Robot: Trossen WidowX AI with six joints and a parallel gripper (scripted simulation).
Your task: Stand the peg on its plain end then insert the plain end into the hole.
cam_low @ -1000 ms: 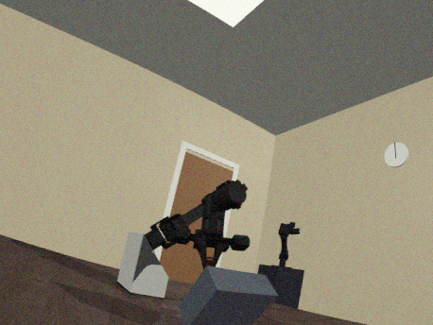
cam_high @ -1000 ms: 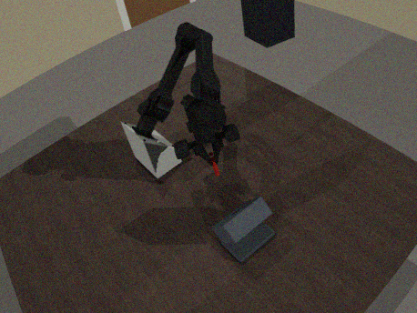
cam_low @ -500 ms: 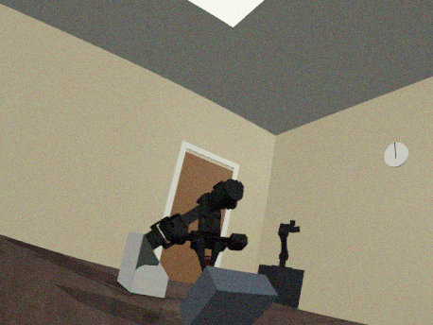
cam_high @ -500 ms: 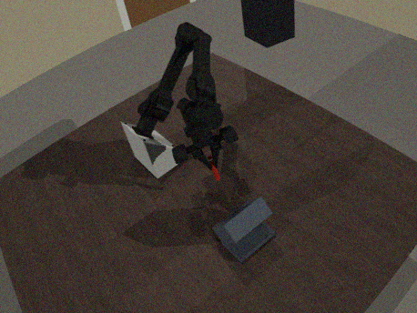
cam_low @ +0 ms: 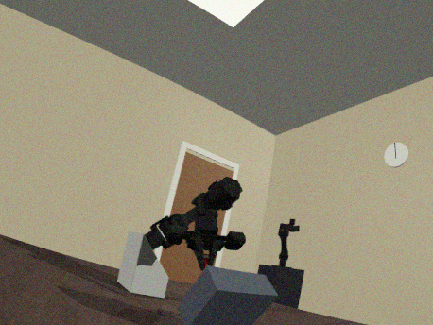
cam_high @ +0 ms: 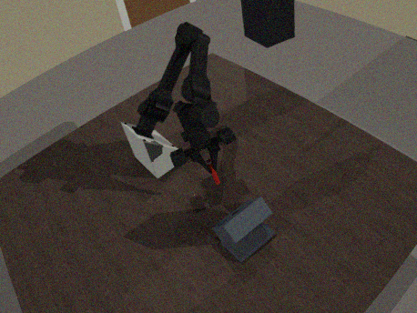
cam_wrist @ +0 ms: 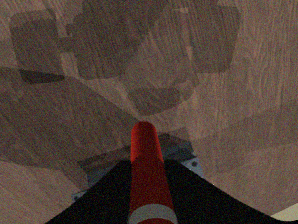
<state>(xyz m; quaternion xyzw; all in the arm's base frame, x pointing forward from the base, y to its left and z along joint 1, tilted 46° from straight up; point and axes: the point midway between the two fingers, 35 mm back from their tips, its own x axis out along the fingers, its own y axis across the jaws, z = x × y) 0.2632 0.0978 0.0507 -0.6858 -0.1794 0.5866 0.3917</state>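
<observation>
Right now the sloped panel is 16 cm ahead of my gripper tip, 2 cm to the right of it and 4 cm below it. Also, from my gripper tip: red peg (1 cm behind, 2 cm above).
</observation>
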